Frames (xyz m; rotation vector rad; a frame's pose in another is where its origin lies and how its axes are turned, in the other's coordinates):
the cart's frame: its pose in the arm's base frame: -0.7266 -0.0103 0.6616 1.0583 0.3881 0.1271
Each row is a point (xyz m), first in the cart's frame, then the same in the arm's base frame.
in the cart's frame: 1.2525 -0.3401 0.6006
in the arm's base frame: 0.6265 -0.3136 0.3120
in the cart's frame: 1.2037 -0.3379 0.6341
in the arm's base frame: 0.5940 -0.3540 0.3405
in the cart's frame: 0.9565 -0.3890 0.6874
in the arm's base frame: 0.3808 -0.4936 0.3808
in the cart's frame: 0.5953 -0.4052 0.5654
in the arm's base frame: 0.0001 -0.5044 0.4045
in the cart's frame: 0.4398 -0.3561 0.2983
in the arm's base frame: -0.2387 -0.3048 0.3711
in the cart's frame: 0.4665 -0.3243 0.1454
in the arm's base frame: -0.2680 -0.1557 0.3263
